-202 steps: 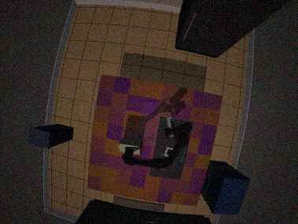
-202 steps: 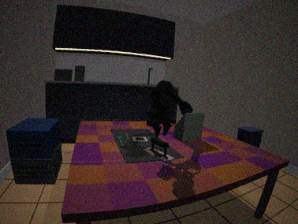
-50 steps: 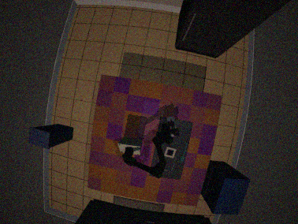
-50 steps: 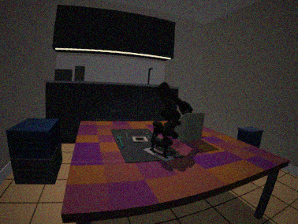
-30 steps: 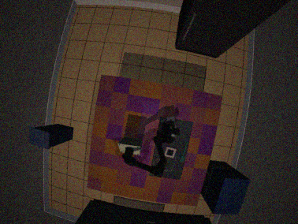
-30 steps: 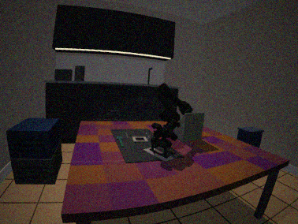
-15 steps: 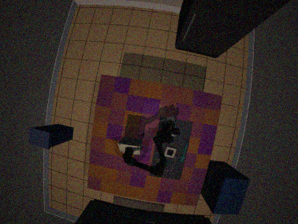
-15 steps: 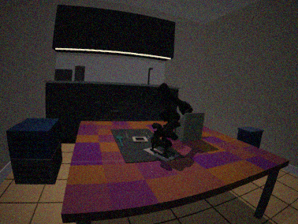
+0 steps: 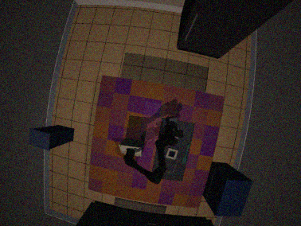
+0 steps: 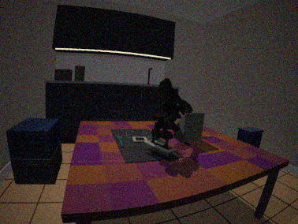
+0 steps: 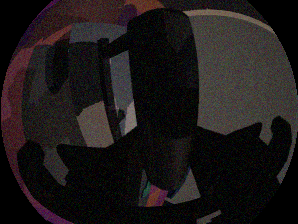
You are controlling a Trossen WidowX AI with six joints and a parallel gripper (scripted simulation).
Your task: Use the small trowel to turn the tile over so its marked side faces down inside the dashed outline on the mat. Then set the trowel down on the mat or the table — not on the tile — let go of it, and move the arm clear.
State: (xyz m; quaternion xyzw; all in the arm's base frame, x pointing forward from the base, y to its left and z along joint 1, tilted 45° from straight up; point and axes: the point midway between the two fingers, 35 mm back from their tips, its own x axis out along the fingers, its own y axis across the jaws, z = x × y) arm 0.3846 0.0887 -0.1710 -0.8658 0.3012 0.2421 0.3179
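My gripper tip is now 25 cm to the left of the tile, 10 cm above it and 2 cm past it. The rest, counted from my gripper tip: dark grey mat: 23 cm to the right, 12 cm below, 2 cm behind; then teal object: 27 cm to the right, 12 cm ahead, 10 cm below.
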